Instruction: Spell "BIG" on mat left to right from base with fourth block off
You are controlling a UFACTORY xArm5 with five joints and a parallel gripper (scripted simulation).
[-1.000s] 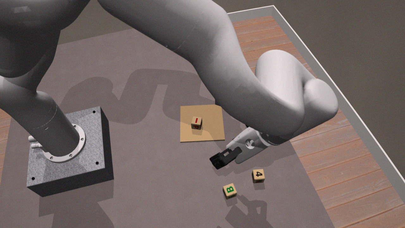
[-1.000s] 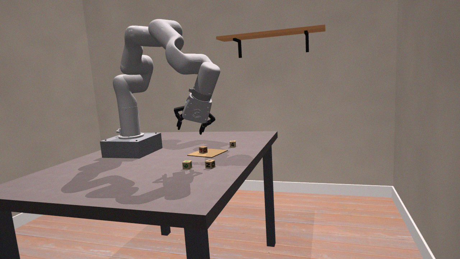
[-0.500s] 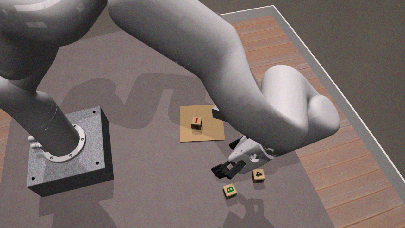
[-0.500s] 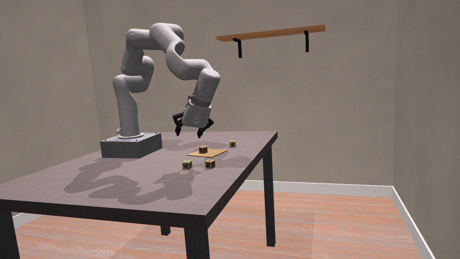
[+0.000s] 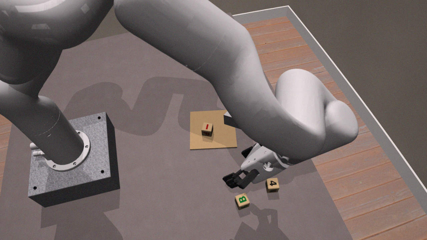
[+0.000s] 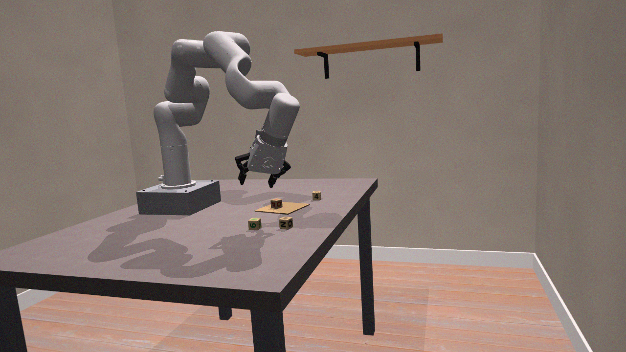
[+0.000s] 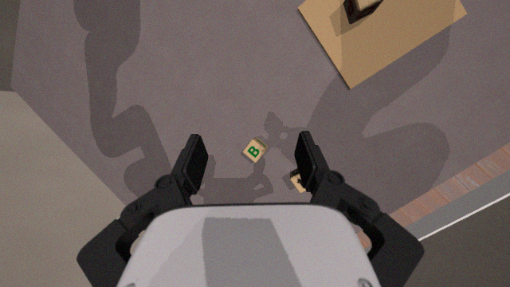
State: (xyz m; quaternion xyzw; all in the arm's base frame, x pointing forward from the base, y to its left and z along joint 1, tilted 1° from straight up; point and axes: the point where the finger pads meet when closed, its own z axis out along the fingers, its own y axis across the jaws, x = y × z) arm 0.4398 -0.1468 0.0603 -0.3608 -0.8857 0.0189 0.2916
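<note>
My gripper is now 9 cm short of the G block, 1 cm to the left of it and 12 cm above it. Also, from my hand: tan mat: 4 cm behind, 21 cm to the left, 13 cm below; then B block: 1 cm ahead, 4 cm to the right, 12 cm below.
</note>
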